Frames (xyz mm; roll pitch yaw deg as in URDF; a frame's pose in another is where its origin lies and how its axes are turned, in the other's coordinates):
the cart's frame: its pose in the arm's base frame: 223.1 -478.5 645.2 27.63 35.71 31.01
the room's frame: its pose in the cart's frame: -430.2 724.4 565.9 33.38 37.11 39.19
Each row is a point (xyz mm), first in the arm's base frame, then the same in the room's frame.
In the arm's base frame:
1: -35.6 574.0 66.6
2: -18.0 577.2 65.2
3: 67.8 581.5 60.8
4: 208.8 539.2 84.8
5: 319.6 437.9 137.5
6: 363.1 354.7 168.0
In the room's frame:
1: 1448.9 -793.9 -111.1
2: 1450.6 -794.6 -93.3
3: 1448.6 -802.5 -7.7
4: 1387.3 -820.2 127.2
5: 1264.8 -847.9 224.9
6: 1176.5 -877.1 257.9

